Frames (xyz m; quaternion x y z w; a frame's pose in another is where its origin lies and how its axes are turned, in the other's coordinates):
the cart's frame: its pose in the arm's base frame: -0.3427 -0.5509 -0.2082 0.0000 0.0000 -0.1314 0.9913
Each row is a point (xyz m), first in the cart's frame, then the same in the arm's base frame.
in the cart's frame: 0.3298 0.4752 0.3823
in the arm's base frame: 0.0995 -0.1780 0.1741
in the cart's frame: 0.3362 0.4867 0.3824
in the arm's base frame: 0.1087 -0.1686 0.1742
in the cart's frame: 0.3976 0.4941 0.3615
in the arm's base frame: 0.1699 -0.1774 0.1533
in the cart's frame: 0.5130 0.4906 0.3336
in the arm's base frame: 0.2804 -0.2109 0.1254
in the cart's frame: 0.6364 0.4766 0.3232
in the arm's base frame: 0.3959 -0.2566 0.1150
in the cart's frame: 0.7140 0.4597 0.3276
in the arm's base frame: 0.4664 -0.2931 0.1194
